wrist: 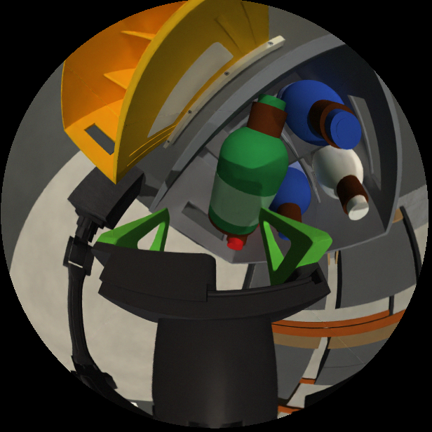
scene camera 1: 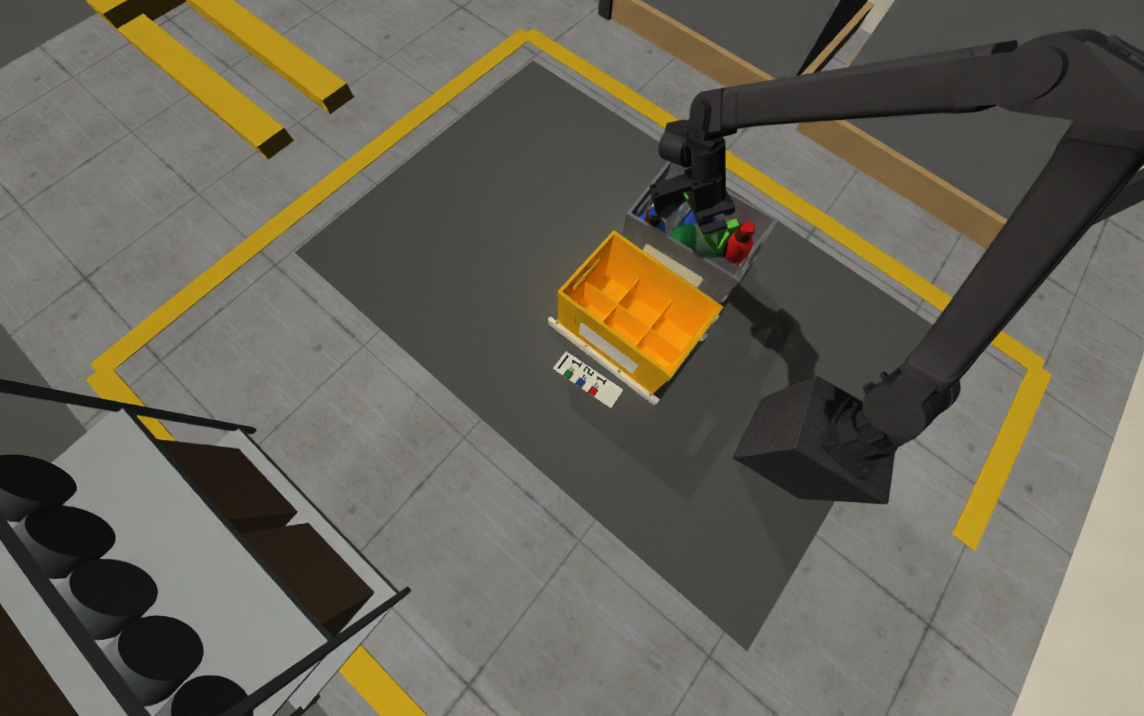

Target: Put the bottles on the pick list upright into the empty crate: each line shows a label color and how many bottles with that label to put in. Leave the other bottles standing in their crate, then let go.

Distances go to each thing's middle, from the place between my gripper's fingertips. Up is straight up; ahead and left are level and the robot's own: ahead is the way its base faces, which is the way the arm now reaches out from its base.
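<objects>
There's the green-label bottle [scene camera 1: 689, 235], and it's 50 mm below my hand, 30 mm ahead of it and 10 mm to the right of it. The white-label bottle [wrist: 339, 172] is 90 mm below my hand, 140 mm ahead and 50 mm to the right of it, while the red-label bottle [scene camera 1: 740, 244] is 90 mm below my hand too, but 90 mm to the right and 40 mm behind it. And the pick list [scene camera 1: 604, 390], that's 170 mm below my hand, 360 mm to the left of it and 10 mm behind it.
</objects>
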